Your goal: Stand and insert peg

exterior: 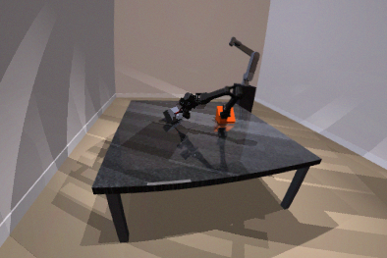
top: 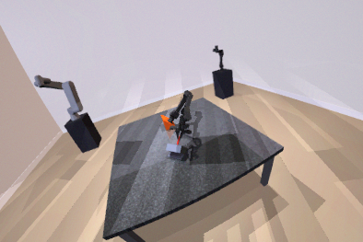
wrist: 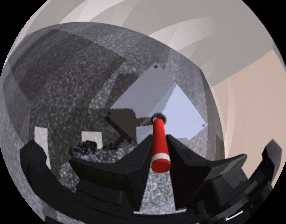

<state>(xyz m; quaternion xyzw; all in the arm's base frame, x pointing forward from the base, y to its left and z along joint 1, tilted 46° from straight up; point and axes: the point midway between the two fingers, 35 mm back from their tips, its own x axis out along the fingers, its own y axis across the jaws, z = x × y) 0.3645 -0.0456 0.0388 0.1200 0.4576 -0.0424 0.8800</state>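
The sloped panel lies 50 mm to the right of my gripper tip, 50 mm below it and 40 mm ahead of it. Round my gripper tip: red peg: 10 mm to the left, 10 mm behind, 10 mm above.
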